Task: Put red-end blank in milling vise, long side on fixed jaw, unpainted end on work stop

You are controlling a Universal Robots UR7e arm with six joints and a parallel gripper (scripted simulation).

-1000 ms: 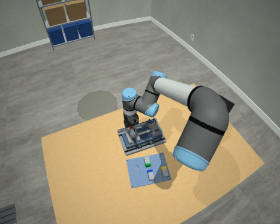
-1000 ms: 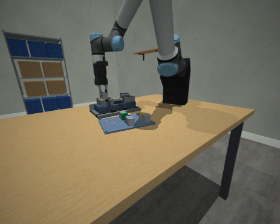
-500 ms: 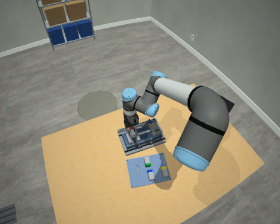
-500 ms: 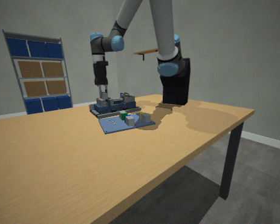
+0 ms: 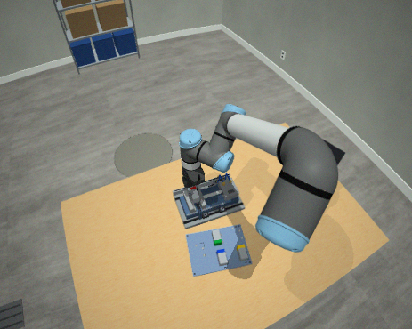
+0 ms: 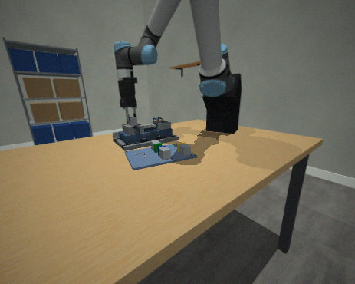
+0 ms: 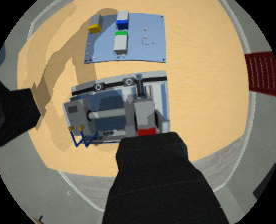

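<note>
My gripper is now 2 cm above the red-ended blank. Round my hand: green-ended blank 17 cm to the left, 11 cm below, 8 cm behind; then milling vise 10 cm below, 7 cm behind, 1 cm to the right; then plate 22 cm to the left, 13 cm below, 8 cm behind.
</note>
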